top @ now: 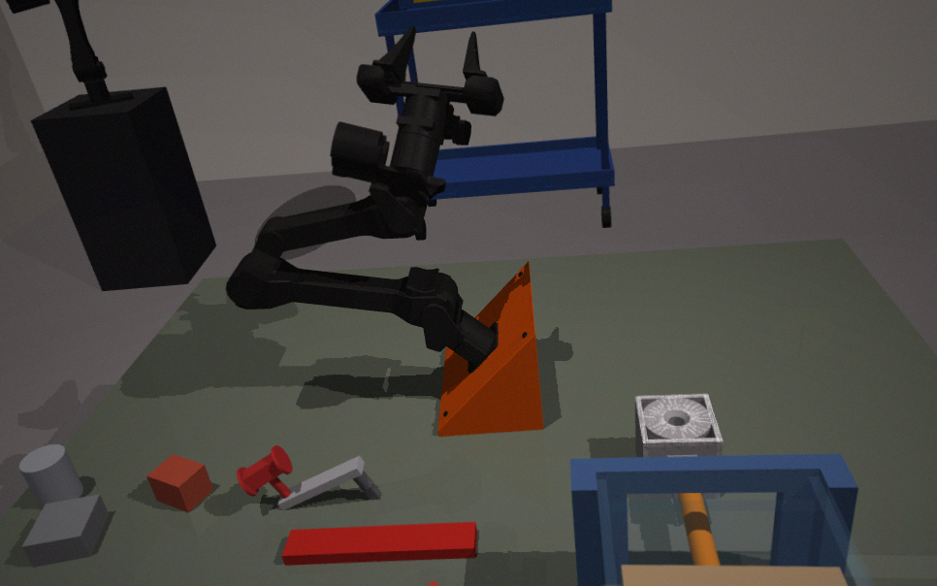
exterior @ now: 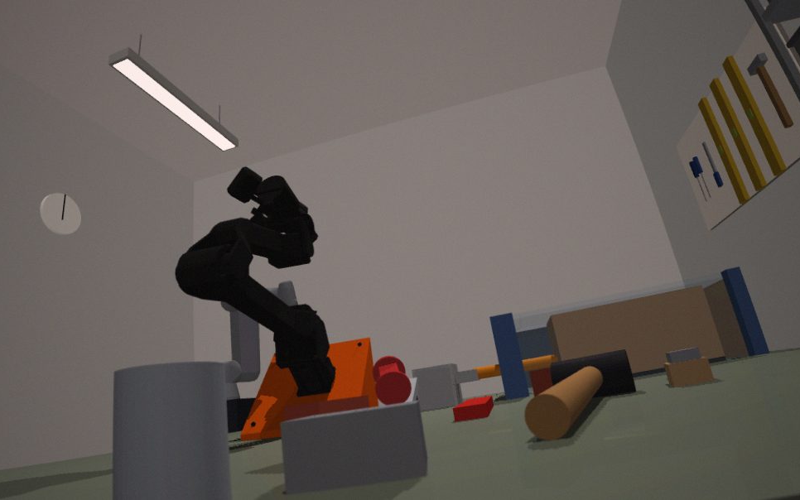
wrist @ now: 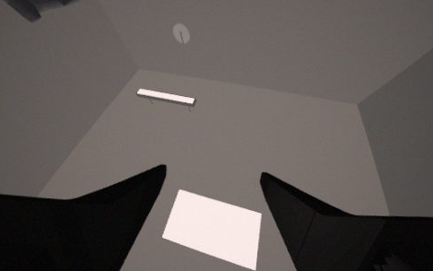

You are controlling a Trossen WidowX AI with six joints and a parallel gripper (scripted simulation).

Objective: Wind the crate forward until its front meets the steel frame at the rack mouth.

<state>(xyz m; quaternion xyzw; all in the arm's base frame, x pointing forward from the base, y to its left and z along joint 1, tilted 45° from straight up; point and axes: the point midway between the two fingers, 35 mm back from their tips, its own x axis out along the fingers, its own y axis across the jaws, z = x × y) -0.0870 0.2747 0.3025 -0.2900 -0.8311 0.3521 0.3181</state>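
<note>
Right now my gripper tip is 490 mm above the grey crank arm, 310 mm short of it and 220 mm to the left of it. Round my gripper tip: red bar 510 mm below, 400 mm ahead, 120 mm to the right; then grey winch 490 mm below, 280 mm ahead, 240 mm to the left; then red knob 470 mm below, 310 mm ahead, 270 mm to the right.
</note>
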